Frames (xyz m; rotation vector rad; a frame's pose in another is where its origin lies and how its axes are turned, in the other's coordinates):
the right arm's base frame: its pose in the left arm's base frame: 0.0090 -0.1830 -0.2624 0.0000 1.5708 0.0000
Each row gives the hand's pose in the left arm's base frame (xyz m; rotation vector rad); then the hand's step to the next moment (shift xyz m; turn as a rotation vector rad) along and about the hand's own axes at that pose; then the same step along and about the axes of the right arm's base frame.
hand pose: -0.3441 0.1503 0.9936 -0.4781 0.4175 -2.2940
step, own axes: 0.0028 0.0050 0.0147 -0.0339 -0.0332 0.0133
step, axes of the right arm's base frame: -0.0113 -0.0076 0.0079 -0.0187 0.0448 0.0082
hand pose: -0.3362 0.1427 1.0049 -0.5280 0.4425 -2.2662
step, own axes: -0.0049 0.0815 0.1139 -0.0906 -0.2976 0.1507
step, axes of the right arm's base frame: -0.0585 -0.0670 0.1083 -0.2451 0.2394 -0.0456
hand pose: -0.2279 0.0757 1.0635 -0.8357 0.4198 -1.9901
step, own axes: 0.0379 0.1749 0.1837 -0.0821 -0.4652 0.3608
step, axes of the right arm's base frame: -0.0440 -0.1187 0.2230 -0.4957 0.3280 -0.0049
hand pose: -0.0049 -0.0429 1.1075 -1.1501 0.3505 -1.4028
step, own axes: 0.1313 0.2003 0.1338 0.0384 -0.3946 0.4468
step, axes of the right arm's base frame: 0.0400 -0.1056 0.2500 -0.5306 0.2415 0.1300
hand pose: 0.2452 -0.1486 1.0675 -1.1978 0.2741 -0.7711
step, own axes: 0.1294 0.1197 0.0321 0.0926 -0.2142 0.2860
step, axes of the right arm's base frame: 0.0712 -0.0445 0.1583 -0.3183 0.1152 0.1472
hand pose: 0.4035 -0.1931 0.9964 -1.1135 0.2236 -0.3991
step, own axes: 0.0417 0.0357 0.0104 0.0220 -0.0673 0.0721
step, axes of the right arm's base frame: 0.0268 0.0047 0.0488 -0.0922 0.0245 0.0332
